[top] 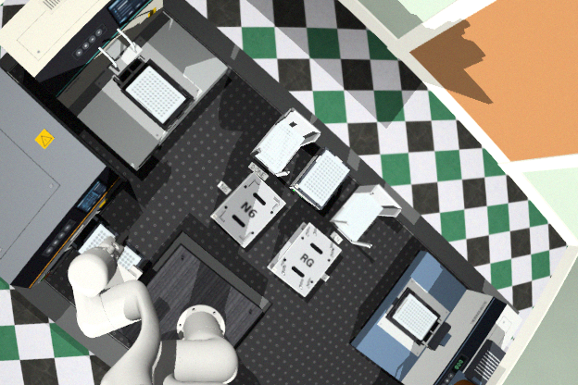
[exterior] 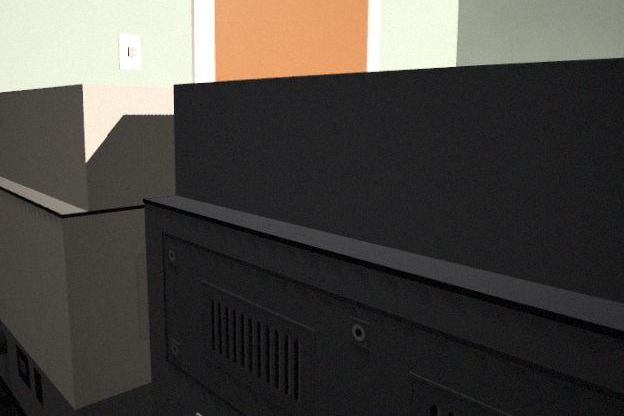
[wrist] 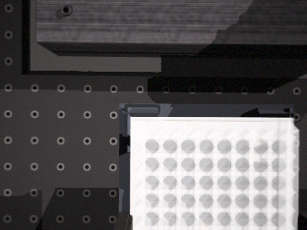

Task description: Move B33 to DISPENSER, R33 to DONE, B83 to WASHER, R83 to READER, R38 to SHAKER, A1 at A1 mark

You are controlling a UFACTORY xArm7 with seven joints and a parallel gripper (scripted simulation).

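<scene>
Now: hand 30 mm above the dark reader nest. The rest, counted from my hand: N6 nest 310 mm ahead, 200 mm to the right, 100 mm below; regrip nest RG 400 mm to the right, 310 mm ahead, 80 mm below.
</scene>
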